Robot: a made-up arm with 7 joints. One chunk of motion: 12 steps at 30 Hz.
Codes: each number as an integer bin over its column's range. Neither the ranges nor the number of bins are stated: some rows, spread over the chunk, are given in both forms.
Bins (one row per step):
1: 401 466 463 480 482 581
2: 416 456 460 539 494 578
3: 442 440 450 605 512 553
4: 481 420 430 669 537 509
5: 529 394 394 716 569 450
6: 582 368 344 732 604 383
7: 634 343 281 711 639 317
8: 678 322 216 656 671 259
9: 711 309 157 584 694 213
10: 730 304 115 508 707 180
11: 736 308 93 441 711 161
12: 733 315 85 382 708 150
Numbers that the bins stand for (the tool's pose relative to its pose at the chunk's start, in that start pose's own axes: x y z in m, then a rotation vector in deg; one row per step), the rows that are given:
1: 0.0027 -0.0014 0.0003 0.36 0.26 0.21
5: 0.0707 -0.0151 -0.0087 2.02 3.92 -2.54
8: 0.1497 -0.0288 -0.0319 1.60 8.21 -6.56
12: 0.1789 -0.0301 -0.0489 -0.32 9.77 -8.85
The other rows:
2: 0.0107 -0.0033 -0.0001 0.78 0.77 0.15
3: 0.0245 -0.0063 -0.0014 1.24 1.53 -0.38
4: 0.0452 -0.0101 -0.0040 1.69 2.58 -1.30
6: 0.0988 -0.0200 -0.0152 2.13 5.39 -3.95
7: 0.1264 -0.0248 -0.0234 1.98 6.86 -5.34
9: 0.1672 -0.0312 -0.0396 1.09 9.18 -7.52
10: 0.1773 -0.0322 -0.0450 0.56 9.72 -8.22
11: 0.1805 -0.0314 -0.0479 0.09 9.89 -8.62

